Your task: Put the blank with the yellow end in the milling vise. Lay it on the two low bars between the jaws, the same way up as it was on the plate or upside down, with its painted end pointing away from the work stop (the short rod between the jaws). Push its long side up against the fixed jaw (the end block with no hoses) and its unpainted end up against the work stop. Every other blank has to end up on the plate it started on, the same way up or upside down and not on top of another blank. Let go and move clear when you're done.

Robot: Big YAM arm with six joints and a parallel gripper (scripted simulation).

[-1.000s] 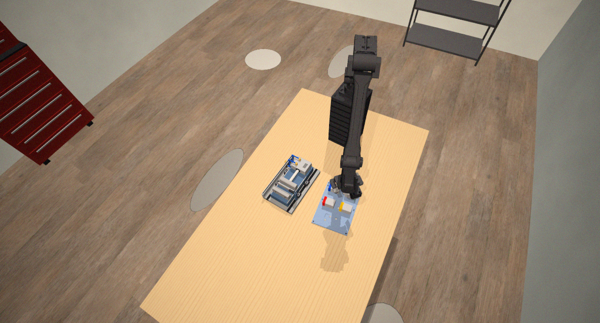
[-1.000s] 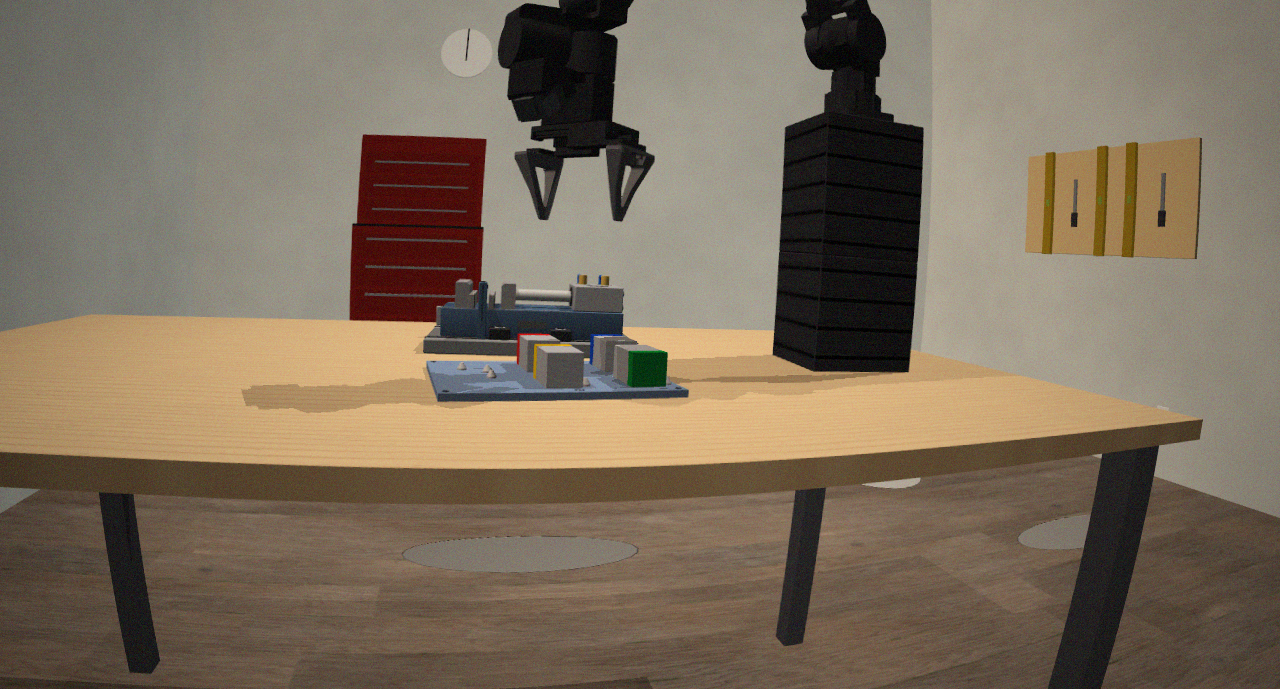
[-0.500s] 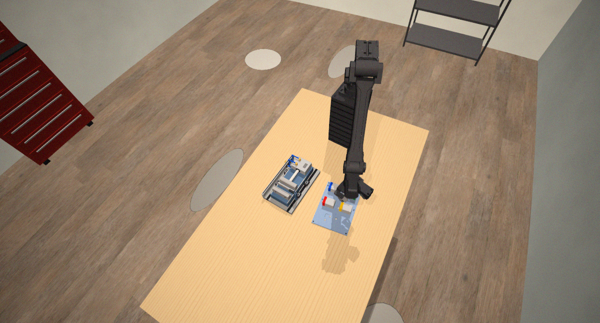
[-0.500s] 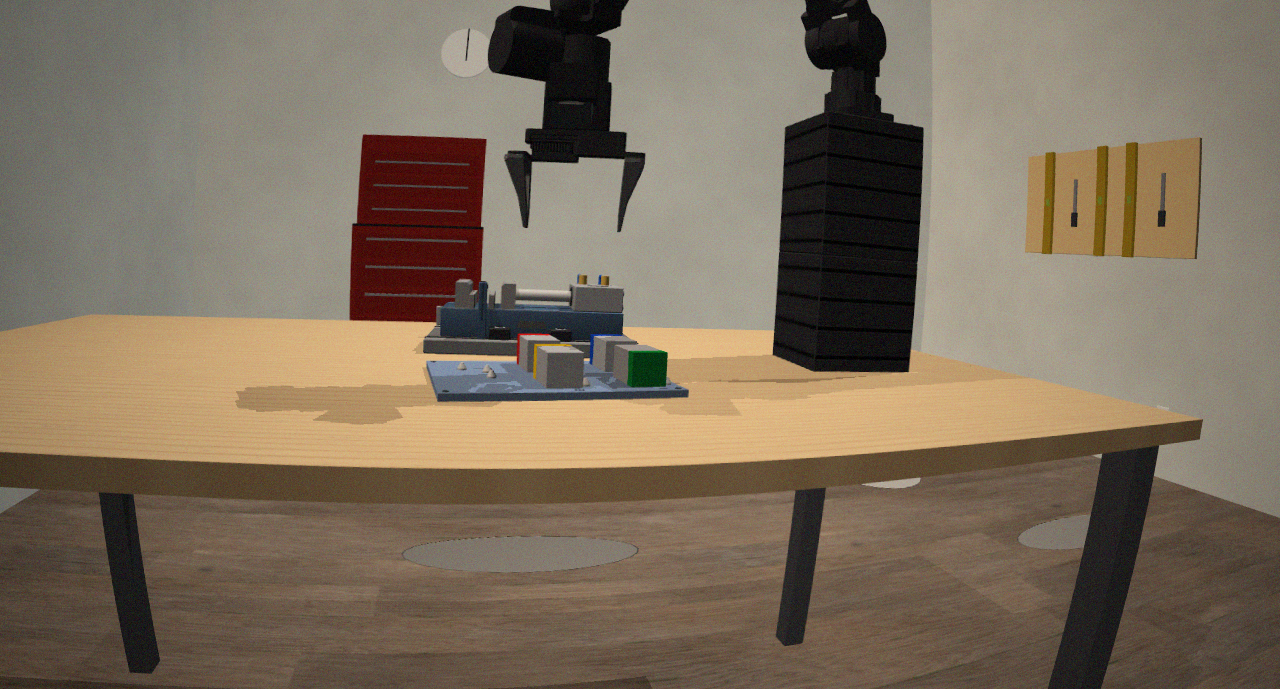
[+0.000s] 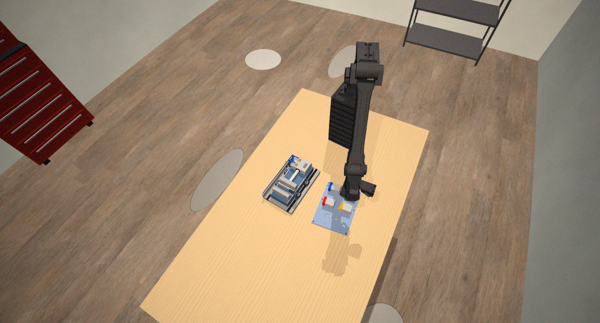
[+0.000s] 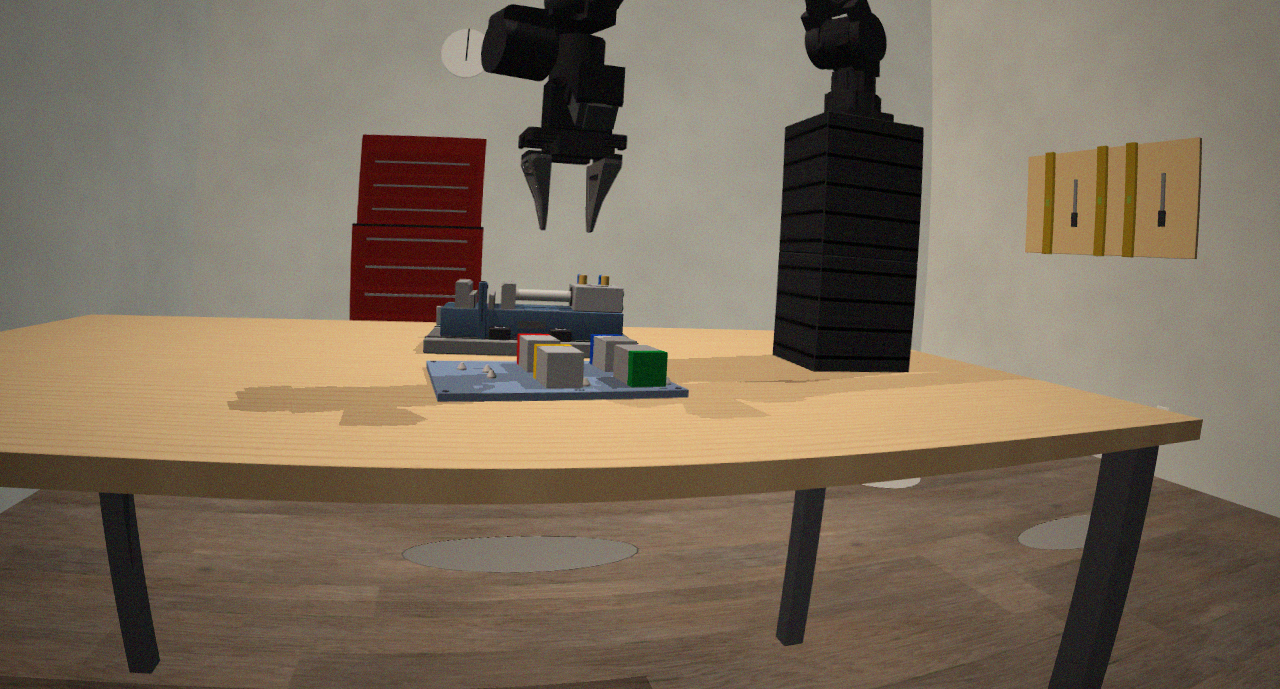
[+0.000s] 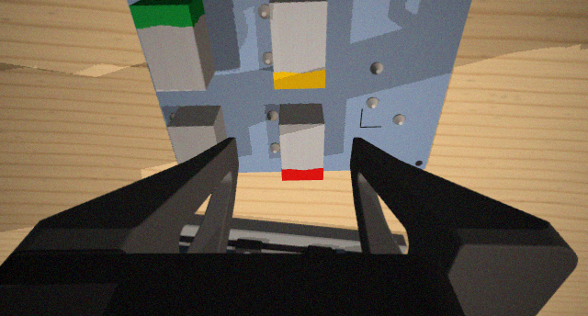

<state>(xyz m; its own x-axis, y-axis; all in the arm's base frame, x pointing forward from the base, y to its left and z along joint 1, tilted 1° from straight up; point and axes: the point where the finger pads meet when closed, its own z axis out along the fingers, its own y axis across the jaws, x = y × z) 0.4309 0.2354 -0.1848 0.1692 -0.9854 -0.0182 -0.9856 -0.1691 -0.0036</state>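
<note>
Right now the yellow-ended blank is 150 mm below my hand. Round my hand: red-ended blank 20 mm ahead, 90 mm to the right, 150 mm below; then blue plate 10 mm ahead, 40 mm to the right, 170 mm below; then green-ended blank 90 mm behind, 20 mm to the right, 150 mm below.
</note>
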